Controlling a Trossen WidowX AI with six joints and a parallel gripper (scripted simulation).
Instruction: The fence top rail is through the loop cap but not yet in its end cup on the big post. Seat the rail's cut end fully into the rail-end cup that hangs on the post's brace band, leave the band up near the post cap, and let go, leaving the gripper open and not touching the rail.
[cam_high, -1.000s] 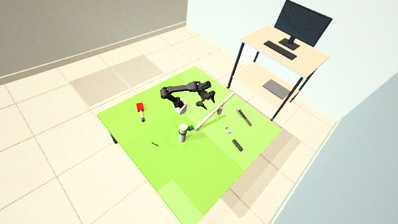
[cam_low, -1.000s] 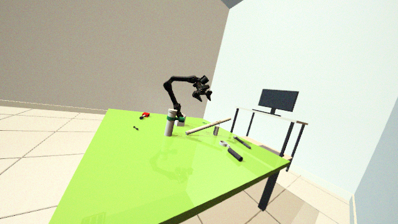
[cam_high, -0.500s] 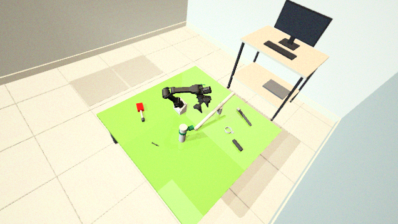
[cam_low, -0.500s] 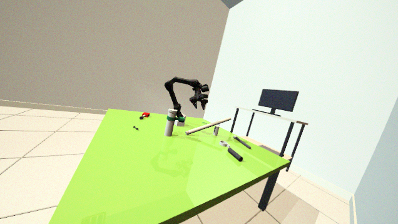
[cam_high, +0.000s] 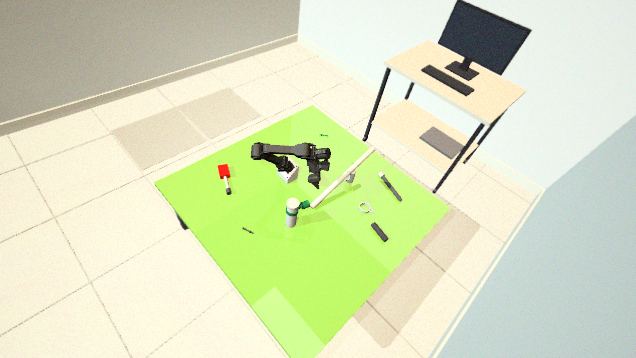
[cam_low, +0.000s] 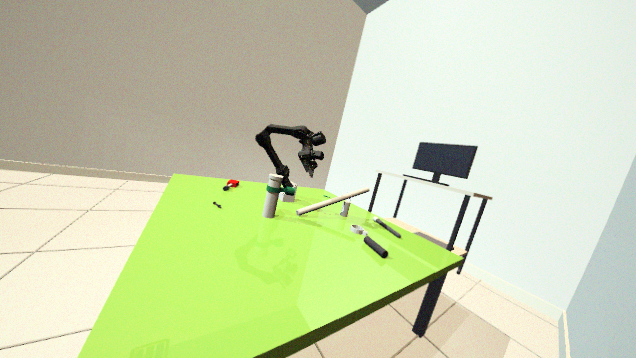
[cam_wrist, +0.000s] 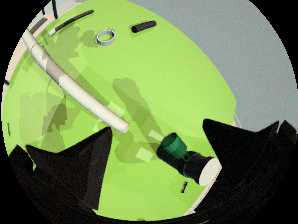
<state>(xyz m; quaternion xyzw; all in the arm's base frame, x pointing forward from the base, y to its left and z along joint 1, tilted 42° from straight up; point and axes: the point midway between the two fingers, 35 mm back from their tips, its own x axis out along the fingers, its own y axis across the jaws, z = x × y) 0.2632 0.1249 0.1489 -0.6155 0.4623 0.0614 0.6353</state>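
My gripper tip is 2 cm short of the green rail-end cup, 11 cm to the left of it and 9 cm above it. From my gripper tip the other things lie so: small dark screw: 8 cm behind, 40 cm to the right, 23 cm below; loop-cap post: 6 cm behind, 33 cm to the left, 13 cm below; short black cylinder: 34 cm ahead, 23 cm to the left, 22 cm below.
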